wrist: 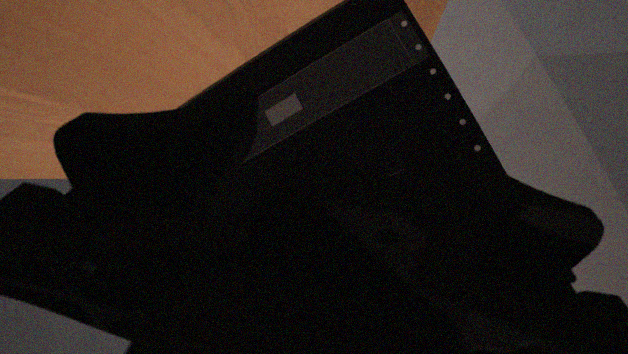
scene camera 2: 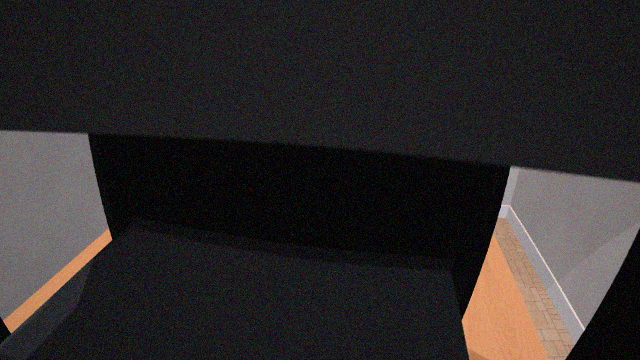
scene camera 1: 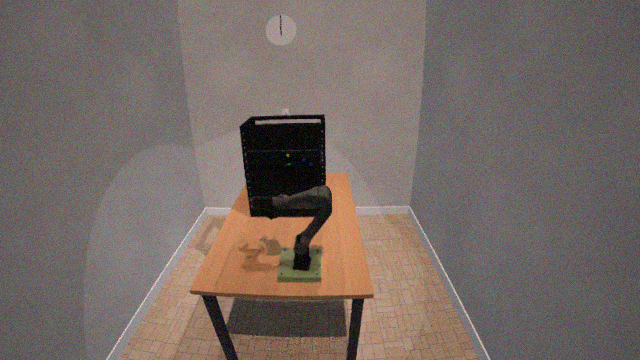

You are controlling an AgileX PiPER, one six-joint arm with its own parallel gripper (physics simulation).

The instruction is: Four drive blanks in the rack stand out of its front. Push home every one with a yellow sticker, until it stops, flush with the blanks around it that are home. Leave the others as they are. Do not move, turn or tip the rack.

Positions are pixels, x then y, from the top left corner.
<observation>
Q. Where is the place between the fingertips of my gripper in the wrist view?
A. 334, 127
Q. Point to a black rack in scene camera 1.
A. At 286, 158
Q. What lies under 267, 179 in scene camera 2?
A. A black rack.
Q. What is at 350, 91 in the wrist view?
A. A black rack.
</observation>
